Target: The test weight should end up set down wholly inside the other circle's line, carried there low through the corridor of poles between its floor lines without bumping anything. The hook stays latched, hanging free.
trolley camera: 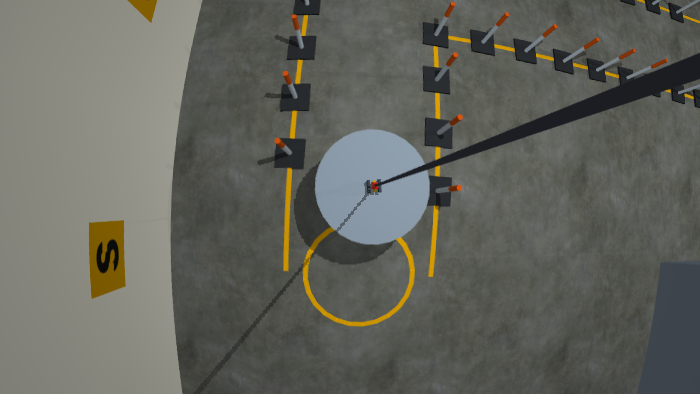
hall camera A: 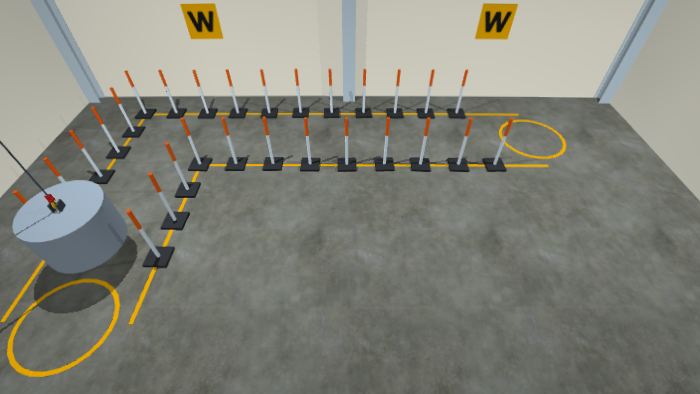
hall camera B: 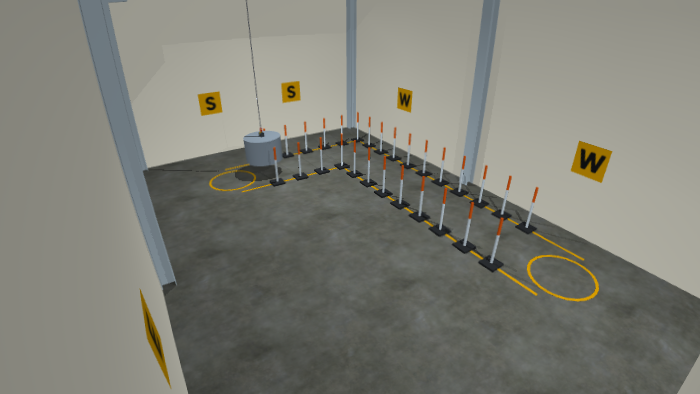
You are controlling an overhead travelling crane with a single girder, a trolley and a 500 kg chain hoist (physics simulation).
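Observation:
The test weight (hall camera A: 92,245) (hall camera B: 262,151) (trolley camera: 350,160), a grey-blue cylinder, hangs upright a little above the floor at the corridor mouth. My hook (hall camera A: 55,204) (hall camera B: 261,133) (trolley camera: 373,187) is shut on it at its top centre. The weight's shadow covers part of the near circle (hall camera A: 118,307) (hall camera B: 210,181) (trolley camera: 359,324). In the trolley camera the weight's right edge overlaps the base of the first right-hand pole (hall camera A: 145,240) (trolley camera: 443,197); their gap cannot be judged. The other circle (hall camera A: 565,145) (hall camera B: 597,285) lies at the corridor's far end.
Orange-and-white poles on black bases line both sides. The first left-hand pole (hall camera A: 20,197) (trolley camera: 283,146) is partly hidden by the weight in hall camera A. The corridor's floor lines (hall camera A: 142,294) (hall camera B: 257,188) (trolley camera: 287,220) run straight, then bend right. Walls stand beyond the outer poles.

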